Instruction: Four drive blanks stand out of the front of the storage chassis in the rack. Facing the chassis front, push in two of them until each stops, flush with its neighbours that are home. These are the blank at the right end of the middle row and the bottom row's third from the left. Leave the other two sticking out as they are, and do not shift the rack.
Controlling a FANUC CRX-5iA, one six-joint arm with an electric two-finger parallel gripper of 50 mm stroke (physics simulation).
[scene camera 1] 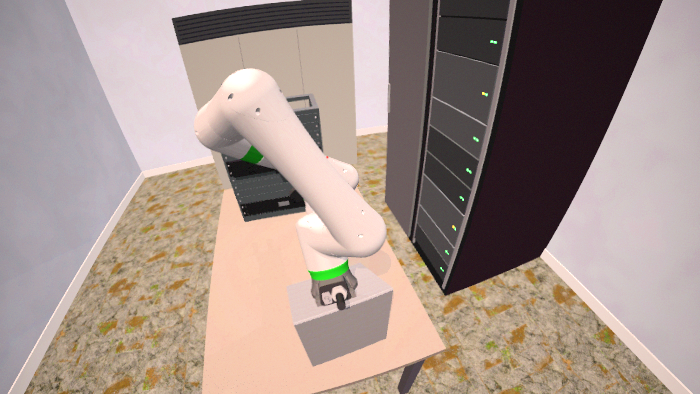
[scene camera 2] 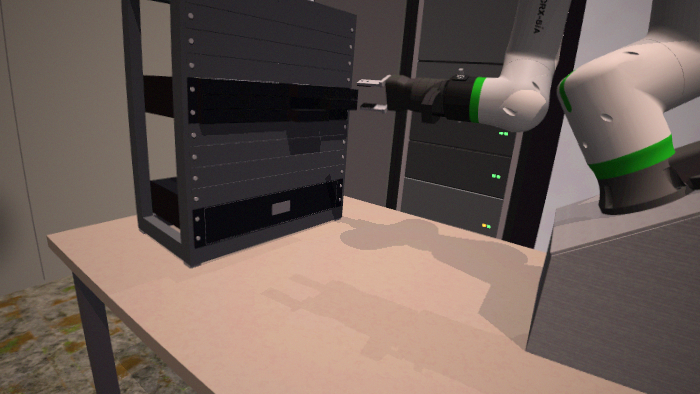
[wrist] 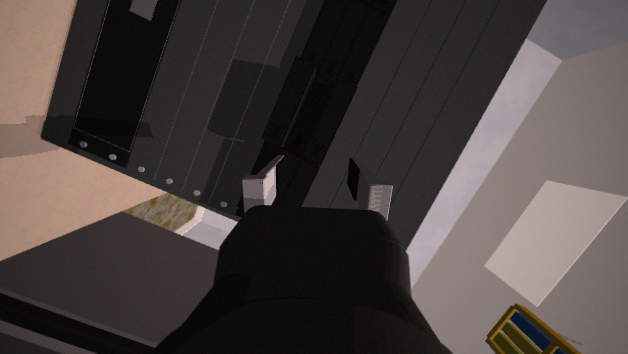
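Pixels of known places: gripper, between the fingertips: [scene camera 2: 360, 94] [wrist: 317, 169]; arm's base, origin of its link: [scene camera 1: 334, 288] [scene camera 2: 647, 197].
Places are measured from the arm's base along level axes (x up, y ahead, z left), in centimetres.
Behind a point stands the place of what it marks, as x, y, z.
Note:
The black storage chassis [scene camera 1: 241, 168] @(9.0, 69.7, 38.1) [scene camera 2: 235, 102] @(8.6, 69.8, 35.7) [wrist: 340, 105] @(12.0, 67.3, 18.1) sits in the middle of the rack [scene camera 1: 314, 103] @(33.0, 82.4, -2.2) [scene camera 2: 182, 175] @(-6.2, 72.3, 46.6) [wrist: 59, 102] @(-25.1, 73.4, 2.5). A dark drive blank [wrist: 285, 107] @(5.9, 67.5, 14.9) with a thin lit edge stands out of its front in the wrist view. The front is too dark to count the blanks or tell how far each stands out. My gripper [scene camera 2: 361, 94] @(11.9, 58.0, 9.9) [wrist: 317, 169] @(11.9, 58.0, 9.9) is open and empty. Its fingers, one above the other, point at the chassis front near its right end; any gap to the front is hard to judge. In scene camera 1 the arm hides the gripper.
The rack stands on the wooden table [scene camera 1: 240, 300] @(-27.1, 18.2, 41.8) [scene camera 2: 260, 340] @(-27.1, 41.6, 48.3). Below the chassis are plain panels and a black unit [scene camera 2: 240, 215] @(-17.3, 71.4, 33.7) [wrist: 125, 70] @(-17.6, 72.8, 10.7) with a grey label. The arm's grey base block [scene camera 1: 345, 330] @(-7.0, -11.3, -1.3) [scene camera 2: 620, 300] @(-13.3, -0.9, 14.9) stands on the table. A tall server cabinet [scene camera 1: 545, 150] is to the right.

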